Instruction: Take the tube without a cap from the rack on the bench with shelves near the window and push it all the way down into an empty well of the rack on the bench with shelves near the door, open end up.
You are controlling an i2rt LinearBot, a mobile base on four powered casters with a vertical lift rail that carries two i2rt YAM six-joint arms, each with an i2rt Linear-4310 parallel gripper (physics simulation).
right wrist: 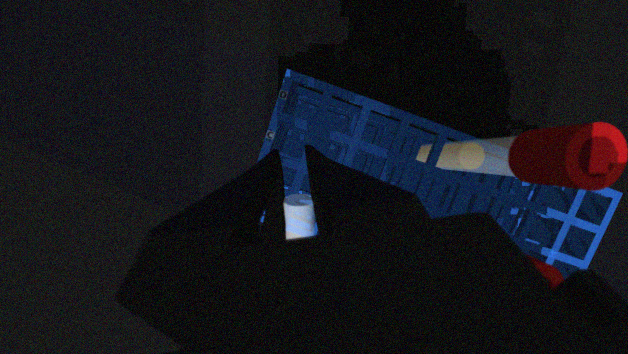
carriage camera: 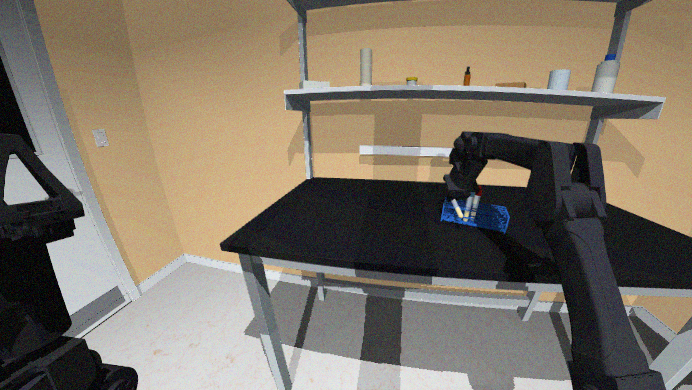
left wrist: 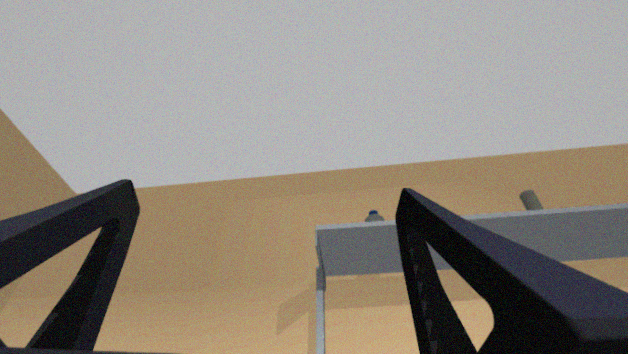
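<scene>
A blue rack [carriage camera: 492, 217] [right wrist: 575, 220] stands on the black bench with shelves. My right gripper [carriage camera: 455, 196] [right wrist: 293, 157] is low over the rack's left end in the carriage view, shut on the uncapped tube [carriage camera: 457, 208] [right wrist: 300, 218]. That tube leans, its upper end at the fingers and its lower end down at the rack; the right wrist view shows its open rim between the fingers. I cannot tell which well its lower end is at. My left gripper [carriage camera: 60, 200] [left wrist: 269, 198] is open and empty, away to the left of the bench.
A red-capped tube [carriage camera: 476, 202] [right wrist: 565, 156] and a tube with a bluish top [carriage camera: 468, 207] stand close beside the held tube. Another red cap [right wrist: 548, 272] is partly hidden by the right gripper. A shelf [carriage camera: 450, 94] with bottles and jars runs above the bench [carriage camera: 350, 225]. A door [carriage camera: 85, 270] is at the left.
</scene>
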